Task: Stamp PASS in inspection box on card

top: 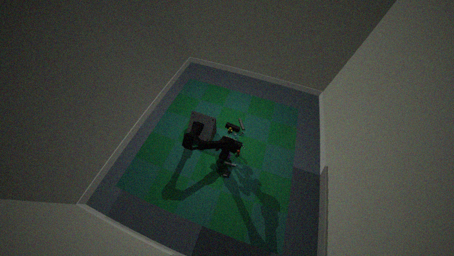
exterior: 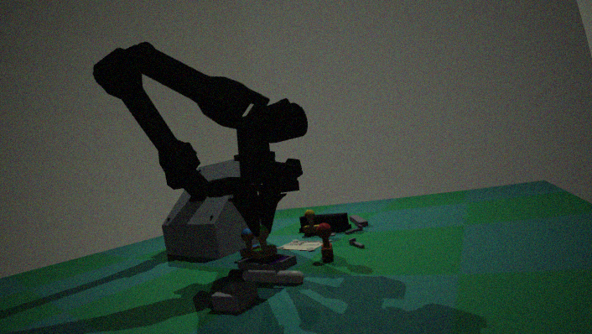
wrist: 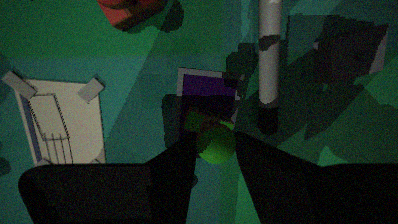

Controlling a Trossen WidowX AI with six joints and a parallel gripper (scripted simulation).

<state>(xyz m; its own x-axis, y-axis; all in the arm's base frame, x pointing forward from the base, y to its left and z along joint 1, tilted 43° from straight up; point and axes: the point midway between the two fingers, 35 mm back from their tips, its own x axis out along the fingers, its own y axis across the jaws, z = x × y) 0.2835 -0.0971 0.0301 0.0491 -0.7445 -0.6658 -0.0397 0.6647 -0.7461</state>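
The green-knobbed stamp lies 3 cm below my gripper tip. Also, from my gripper tip: purple ink pad: 6 cm below; then blue-knobbed stamp: 8 cm behind, 4 cm to the left, 4 cm below; then white cylinder: 3 cm ahead, 6 cm to the right, 5 cm below.
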